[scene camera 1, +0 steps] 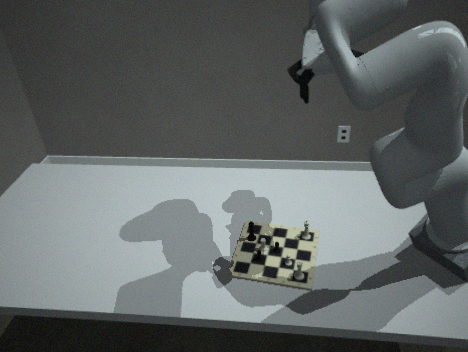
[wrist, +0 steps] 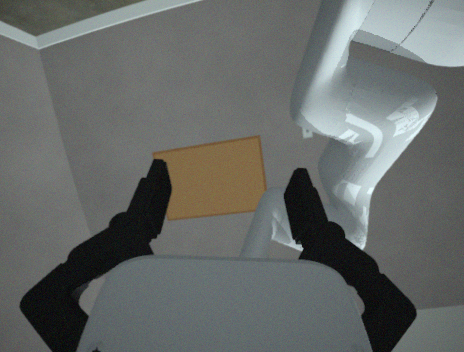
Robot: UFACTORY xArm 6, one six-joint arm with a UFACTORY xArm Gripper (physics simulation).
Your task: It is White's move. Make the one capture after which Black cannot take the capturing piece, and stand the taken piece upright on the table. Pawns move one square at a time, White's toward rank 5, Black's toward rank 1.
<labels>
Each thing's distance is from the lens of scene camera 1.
chessboard (scene camera 1: 272,269): 1.12 m
</labels>
